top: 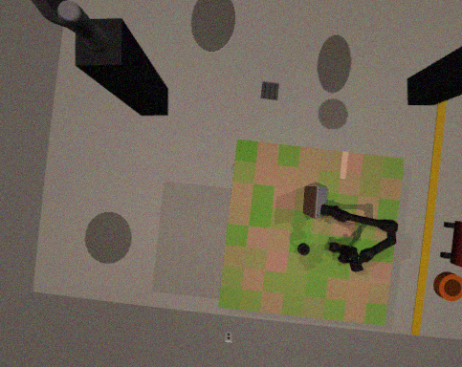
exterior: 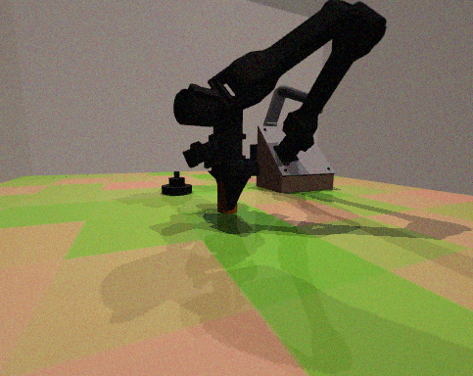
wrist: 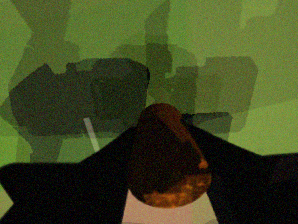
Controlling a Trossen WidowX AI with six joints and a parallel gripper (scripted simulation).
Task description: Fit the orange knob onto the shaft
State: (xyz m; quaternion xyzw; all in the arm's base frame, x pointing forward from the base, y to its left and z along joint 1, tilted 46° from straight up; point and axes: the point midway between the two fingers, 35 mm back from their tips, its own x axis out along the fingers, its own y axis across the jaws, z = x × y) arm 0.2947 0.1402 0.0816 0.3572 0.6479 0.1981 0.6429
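The dark pedestal lies 250 mm to the right of my gripper tip, 30 mm ahead of it and 20 mm above it. Round my gripper tip: orange knob: 20 mm above.
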